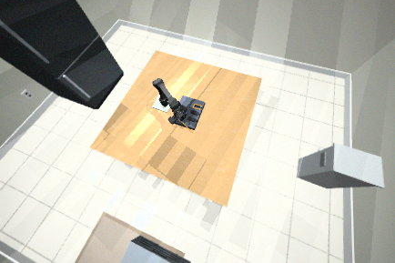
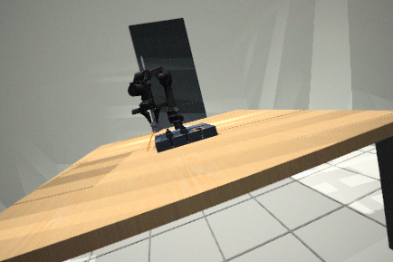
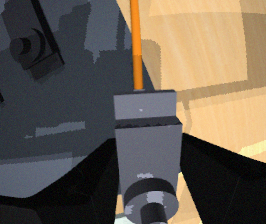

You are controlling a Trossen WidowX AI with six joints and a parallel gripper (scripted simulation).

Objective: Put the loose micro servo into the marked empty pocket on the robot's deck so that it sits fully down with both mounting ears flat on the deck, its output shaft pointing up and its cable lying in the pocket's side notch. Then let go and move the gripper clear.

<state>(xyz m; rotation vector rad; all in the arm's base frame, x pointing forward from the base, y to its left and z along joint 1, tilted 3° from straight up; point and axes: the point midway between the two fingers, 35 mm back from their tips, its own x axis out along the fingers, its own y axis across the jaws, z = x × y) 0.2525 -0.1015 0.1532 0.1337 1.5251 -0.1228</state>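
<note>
The dark robot deck lies 13 cm to the left of my gripper tip, 10 cm below it and 4 cm behind it.
</note>
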